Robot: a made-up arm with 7 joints. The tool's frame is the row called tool.
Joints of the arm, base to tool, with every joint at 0 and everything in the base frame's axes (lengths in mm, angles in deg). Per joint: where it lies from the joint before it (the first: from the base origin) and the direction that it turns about. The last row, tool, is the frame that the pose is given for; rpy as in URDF.
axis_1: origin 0 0 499 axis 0 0 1
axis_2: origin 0 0 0 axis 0 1 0
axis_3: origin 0 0 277 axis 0 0 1
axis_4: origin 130 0 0 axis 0 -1 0
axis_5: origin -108 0 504 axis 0 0 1
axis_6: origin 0 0 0 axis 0 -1 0
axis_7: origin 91 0 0 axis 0 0 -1
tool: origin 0 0 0 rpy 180 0 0
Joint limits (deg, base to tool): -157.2..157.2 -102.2..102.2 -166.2..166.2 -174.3..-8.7 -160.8..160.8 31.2..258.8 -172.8..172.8
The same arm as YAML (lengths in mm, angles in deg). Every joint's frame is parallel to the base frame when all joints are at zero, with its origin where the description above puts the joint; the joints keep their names.
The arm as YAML. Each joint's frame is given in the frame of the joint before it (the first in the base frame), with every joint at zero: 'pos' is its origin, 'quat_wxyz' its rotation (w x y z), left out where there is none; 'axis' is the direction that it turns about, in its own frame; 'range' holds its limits. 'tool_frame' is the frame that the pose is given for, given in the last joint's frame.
length_unit: mm
angle_unit: deg
joints:
  - joint: axis_1
    pos: [0.0, 0.0, 499.0]
    axis: [0.0, 0.0, 1.0]
    range: [-157.2, 157.2]
  - joint: axis_2
    pos: [0.0, 0.0, 0.0]
    axis: [0.0, 1.0, 0.0]
    range: [-102.2, 102.2]
  - joint: axis_3
    pos: [0.0, 0.0, 277.0]
    axis: [0.0, 0.0, 1.0]
    range: [-166.2, 166.2]
  - joint: axis_4
    pos: [130.0, 0.0, 0.0]
    axis: [0.0, -1.0, 0.0]
    range: [-174.3, -8.7]
  - joint: axis_5
    pos: [-108.0, 0.0, 504.0]
    axis: [0.0, 0.0, 1.0]
    range: [-160.8, 160.8]
  - joint: axis_6
    pos: [0.0, 0.0, 0.0]
    axis: [0.0, -1.0, 0.0]
    range: [31.2, 258.8]
  - joint: axis_7
    pos: [91.0, 0.0, 0.0]
    axis: [0.0, 0.0, -1.0]
    range: [-172.8, 172.8]
tool_frame:
  pos: [0.0, 0.0, 0.0]
  quat_wxyz: [0.0, 1.0, 0.0, 0.0]

